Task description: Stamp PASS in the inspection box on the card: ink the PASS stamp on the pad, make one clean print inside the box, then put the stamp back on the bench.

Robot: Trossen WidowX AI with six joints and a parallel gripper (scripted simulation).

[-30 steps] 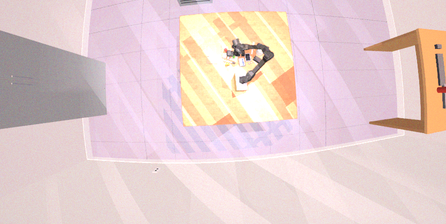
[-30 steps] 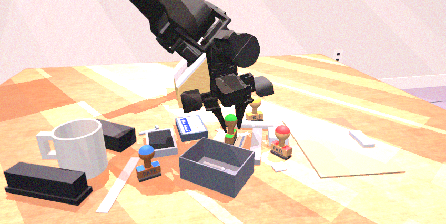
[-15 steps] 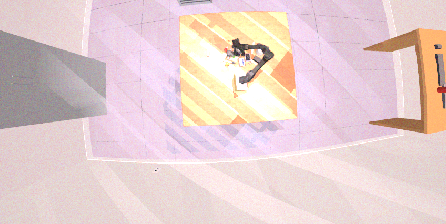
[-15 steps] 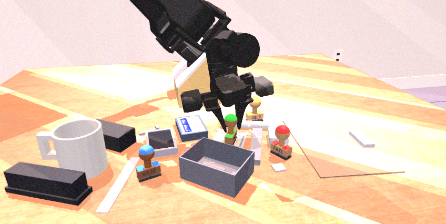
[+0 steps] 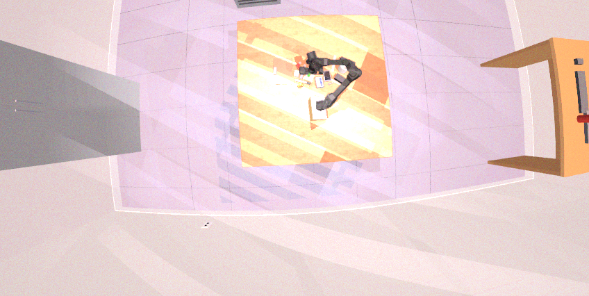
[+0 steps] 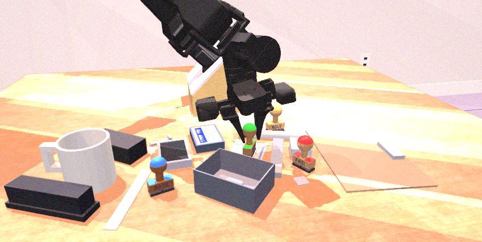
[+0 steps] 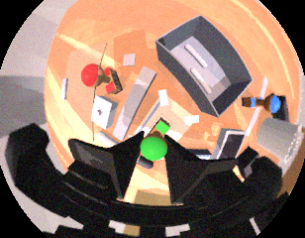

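The white card is 30 mm below my gripper tip and 10 mm to the right of it. From my gripper tip the other things lie so: marker (70 mm behind, 30 mm to the left, 20 mm below); then green-knobbed pass stamp (10 mm below); then red FAIL stamp (90 mm to the left, 60 mm ahead, 10 mm below).
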